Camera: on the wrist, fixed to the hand. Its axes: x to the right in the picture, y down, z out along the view.
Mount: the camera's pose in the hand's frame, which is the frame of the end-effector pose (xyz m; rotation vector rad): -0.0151 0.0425 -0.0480 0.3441 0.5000 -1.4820
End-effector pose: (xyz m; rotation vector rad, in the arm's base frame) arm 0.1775 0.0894 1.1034 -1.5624 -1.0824 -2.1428
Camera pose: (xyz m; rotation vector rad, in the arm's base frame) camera 0.1756 0.0236 1.1004 -0.1649 1.9346 1.8472
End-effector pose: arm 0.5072 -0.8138 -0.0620 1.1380 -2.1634 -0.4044
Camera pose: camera 0.5195 -0.7757 -0.0097 2.5572 -0.6478 -0.2714
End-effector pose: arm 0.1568 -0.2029 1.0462 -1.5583 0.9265 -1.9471
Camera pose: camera 0.1119 -0.2099 0.9985 1.1304 0.5289 2.2168
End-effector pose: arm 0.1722 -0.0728 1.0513 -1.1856 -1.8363 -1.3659
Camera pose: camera 0.2135 -0.1190 1.0736 0.9109 -2.3549 -1.5961
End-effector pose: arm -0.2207 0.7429 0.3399 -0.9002 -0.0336 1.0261
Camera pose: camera -0.2396 0.7100 0.2861 -0.5458 -0.0823 -0.5670
